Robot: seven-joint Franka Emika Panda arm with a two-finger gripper.
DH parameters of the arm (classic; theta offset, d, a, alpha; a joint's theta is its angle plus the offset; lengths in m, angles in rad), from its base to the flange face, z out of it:
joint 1: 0 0.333 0 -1.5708
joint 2: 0 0 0 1.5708
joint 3: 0 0.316 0.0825 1.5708
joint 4: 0 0 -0.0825 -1.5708
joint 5: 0 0.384 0 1.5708
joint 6: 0 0 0.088 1.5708
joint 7: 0 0.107 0 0
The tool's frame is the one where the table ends.
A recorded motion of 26 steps. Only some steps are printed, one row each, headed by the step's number.
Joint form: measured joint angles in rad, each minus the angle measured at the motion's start. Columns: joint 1, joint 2, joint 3, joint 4, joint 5, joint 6, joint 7.
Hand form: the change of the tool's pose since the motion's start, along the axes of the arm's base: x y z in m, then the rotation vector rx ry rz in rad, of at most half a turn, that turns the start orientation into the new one. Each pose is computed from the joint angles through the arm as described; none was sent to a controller.
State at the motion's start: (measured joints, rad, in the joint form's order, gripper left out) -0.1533 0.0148 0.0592 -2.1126 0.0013 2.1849 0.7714
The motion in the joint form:
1: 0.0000 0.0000 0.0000 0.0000 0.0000 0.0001 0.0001
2: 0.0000 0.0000 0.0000 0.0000 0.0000 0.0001 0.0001
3: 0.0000 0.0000 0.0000 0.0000 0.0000 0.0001 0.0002
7: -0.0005 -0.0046 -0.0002 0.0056 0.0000 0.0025 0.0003
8: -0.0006 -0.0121 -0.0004 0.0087 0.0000 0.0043 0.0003
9: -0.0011 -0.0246 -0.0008 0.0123 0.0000 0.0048 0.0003
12: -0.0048 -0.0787 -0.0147 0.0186 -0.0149 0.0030 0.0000
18: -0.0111 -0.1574 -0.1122 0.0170 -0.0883 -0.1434 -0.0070
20: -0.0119 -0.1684 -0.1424 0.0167 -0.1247 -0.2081 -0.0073
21: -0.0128 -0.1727 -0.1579 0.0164 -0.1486 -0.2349 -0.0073
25: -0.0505 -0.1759 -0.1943 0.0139 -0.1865 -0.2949 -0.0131
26: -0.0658 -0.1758 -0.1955 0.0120 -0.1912 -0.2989 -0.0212
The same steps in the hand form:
1: 0.0000 0.0000 0.0000 0.0000 -0.0001 -0.0001
2: 0.0000 0.0000 0.0000 0.0000 -0.0001 -0.0001
3: 0.0000 0.0000 0.0000 0.0000 -0.0001 -0.0002
7: 0.0011 -0.0005 0.0054 -0.0015 -0.0126 -0.0010
8: 0.0013 -0.0006 0.0111 -0.0031 -0.0249 -0.0013
9: 0.0010 -0.0010 0.0198 -0.0054 -0.0413 -0.0022
12: -0.0052 -0.0104 0.0523 -0.0270 -0.0979 -0.0122
18: -0.0408 -0.0662 0.0789 -0.0790 -0.0186 -0.0815
20: -0.0535 -0.0834 0.0784 -0.0996 0.0411 -0.1015
21: -0.0597 -0.0928 0.0781 -0.1151 0.0681 -0.1110
25: -0.0800 -0.1304 0.0733 -0.1303 0.1378 -0.1699
26: -0.0839 -0.1382 0.0721 -0.1319 0.1463 -0.1769

